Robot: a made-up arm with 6 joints.
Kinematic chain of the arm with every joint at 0, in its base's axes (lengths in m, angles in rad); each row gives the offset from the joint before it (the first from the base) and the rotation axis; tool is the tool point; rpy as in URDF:
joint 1: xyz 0 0 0.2 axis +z
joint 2: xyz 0 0 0 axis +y
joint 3: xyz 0.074 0 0.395 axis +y
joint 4: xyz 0.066 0 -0.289 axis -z
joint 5: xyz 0 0 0 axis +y
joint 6: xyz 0.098 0 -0.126 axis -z
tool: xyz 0 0 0 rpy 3.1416 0 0
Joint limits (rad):
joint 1: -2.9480..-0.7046
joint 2: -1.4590..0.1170
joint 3: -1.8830..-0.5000
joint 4: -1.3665..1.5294
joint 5: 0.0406..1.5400
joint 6: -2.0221..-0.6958
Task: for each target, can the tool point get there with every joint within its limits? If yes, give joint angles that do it. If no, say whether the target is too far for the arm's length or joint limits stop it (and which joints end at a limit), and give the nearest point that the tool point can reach.
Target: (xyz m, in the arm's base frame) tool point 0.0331 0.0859 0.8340
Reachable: yes | joints -1.8151 -1.1130 -1.2583 -0.2619 0.3820 -1.6178
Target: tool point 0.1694 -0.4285 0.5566
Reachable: yes | joints -1.1717 -0.1572 -1.1866 -0.8680 0.7466 -1.8761
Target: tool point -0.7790 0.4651 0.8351
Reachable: no: too far | nearest point -0.4935 0.3693 0.6981 | short by 0.331 m
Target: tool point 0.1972 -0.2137 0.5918
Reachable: yes | joints -0.9999 -0.5536 -1.0243 0.7679 1.1331 -1.7000
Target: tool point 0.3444 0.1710 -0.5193
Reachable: no: joint limits stop it (at a limit: joint 1, joint 2, joint 3) | nearest point 0.2412 -0.1262 0.1942 | short by 0.780 m
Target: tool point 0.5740 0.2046 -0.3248
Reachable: no: joint limits stop it (at a limit: joint 1, joint 2, joint 3) | nearest point 0.2866 -0.1134 0.2152 | short by 0.689 m
